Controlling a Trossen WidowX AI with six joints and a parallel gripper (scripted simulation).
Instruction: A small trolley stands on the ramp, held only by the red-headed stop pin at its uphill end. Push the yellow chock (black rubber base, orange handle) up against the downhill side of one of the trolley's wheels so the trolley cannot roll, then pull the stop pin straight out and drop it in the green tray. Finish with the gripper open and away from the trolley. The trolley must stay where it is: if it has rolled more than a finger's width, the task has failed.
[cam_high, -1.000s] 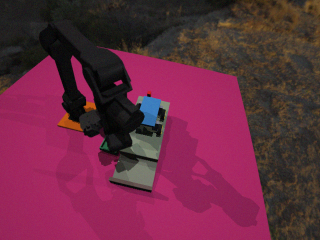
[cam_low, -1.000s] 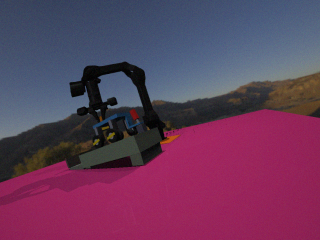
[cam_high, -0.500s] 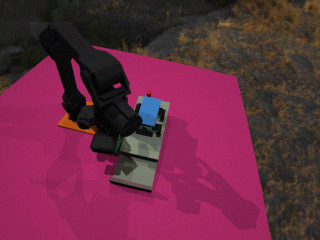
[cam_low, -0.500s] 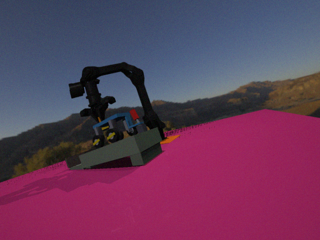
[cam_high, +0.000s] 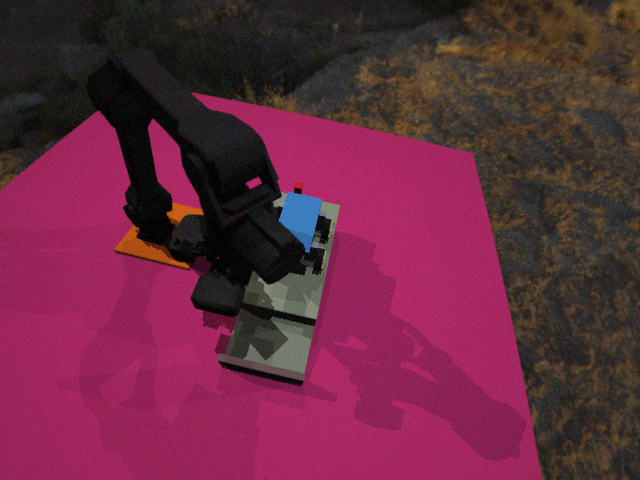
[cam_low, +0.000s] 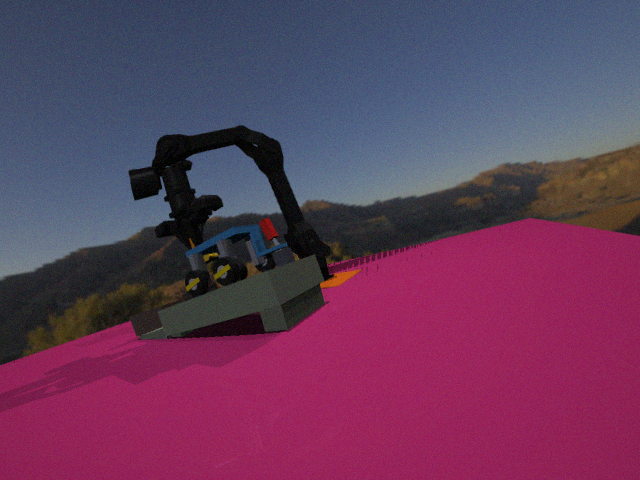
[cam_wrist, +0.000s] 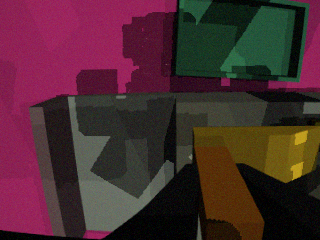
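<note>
The stop pin lies 240 mm to the left of my gripper tip, 40 mm ahead of it and 20 mm below it. Also, from my gripper tip: blue trolley (150 mm to the left, 60 mm ahead, 40 mm below); ramp lip (120 mm below, 110 mm to the right, 70 mm ahead); chock (20 mm to the left).
</note>
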